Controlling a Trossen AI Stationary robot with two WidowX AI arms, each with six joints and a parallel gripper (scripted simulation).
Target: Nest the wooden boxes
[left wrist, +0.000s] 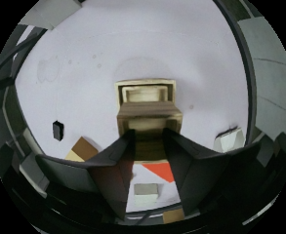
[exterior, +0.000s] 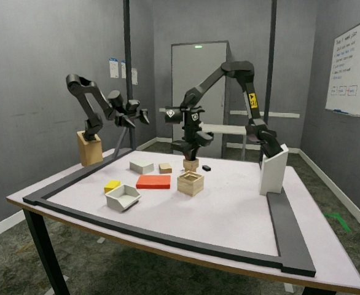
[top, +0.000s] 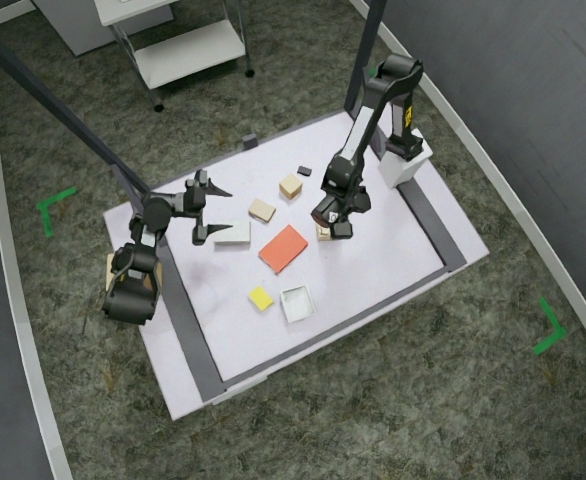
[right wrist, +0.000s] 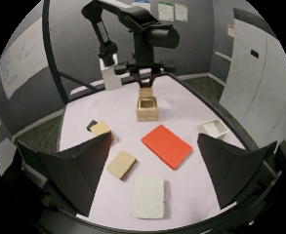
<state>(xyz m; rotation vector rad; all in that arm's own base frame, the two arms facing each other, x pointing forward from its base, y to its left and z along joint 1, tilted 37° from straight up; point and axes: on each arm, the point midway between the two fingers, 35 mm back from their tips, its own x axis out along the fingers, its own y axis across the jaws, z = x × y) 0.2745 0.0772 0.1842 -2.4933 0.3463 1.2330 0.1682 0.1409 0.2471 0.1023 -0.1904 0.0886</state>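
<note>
The mid-sized wooden box is 140 mm below my left hand. From my left hand the other things lie so: biggest wooden box 140 mm below; then flat red block 170 mm to the right, 150 mm below; then small wooden box 50 mm below.
</note>
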